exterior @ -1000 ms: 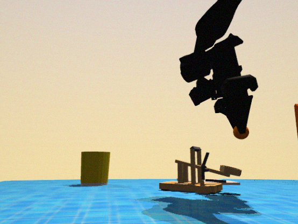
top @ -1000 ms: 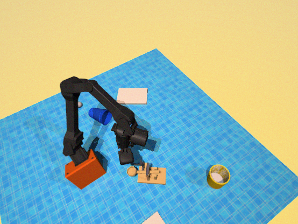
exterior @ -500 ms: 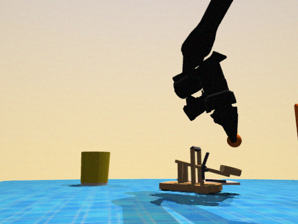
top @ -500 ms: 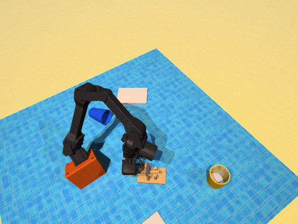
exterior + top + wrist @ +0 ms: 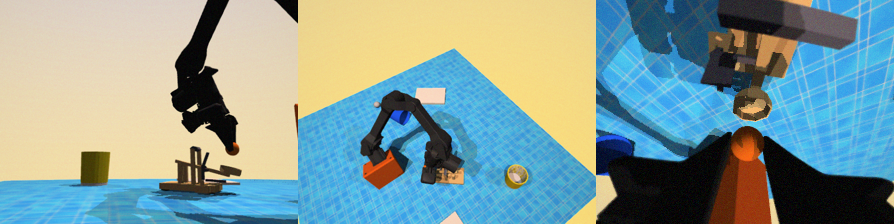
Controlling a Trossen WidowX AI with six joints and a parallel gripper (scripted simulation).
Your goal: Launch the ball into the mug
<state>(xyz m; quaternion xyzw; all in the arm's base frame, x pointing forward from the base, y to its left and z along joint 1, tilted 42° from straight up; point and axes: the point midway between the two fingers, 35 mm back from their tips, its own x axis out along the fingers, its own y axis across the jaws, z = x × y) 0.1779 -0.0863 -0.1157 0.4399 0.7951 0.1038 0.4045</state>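
The wooden catapult lies 60 mm ahead of my gripper tip, 40 mm below it and 30 mm to the right of it. From my gripper tip the other things lie so: yellow mug: 330 mm ahead, 270 mm to the right, 70 mm below; orange ball: 10 mm above; white tile: 440 mm to the left, 270 mm ahead, 90 mm below.
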